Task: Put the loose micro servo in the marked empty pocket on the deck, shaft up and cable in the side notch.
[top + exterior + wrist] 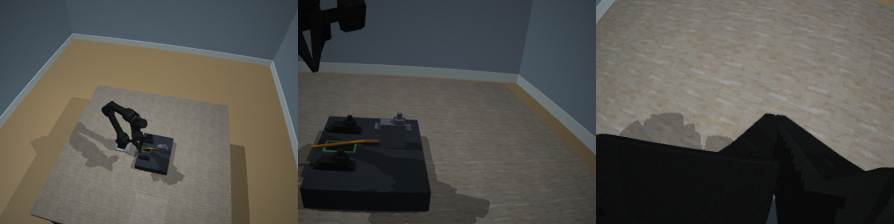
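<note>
Right now my gripper tip is 11 cm short of the dark deck, 17 cm to the right of it and 25 cm above it.
</note>
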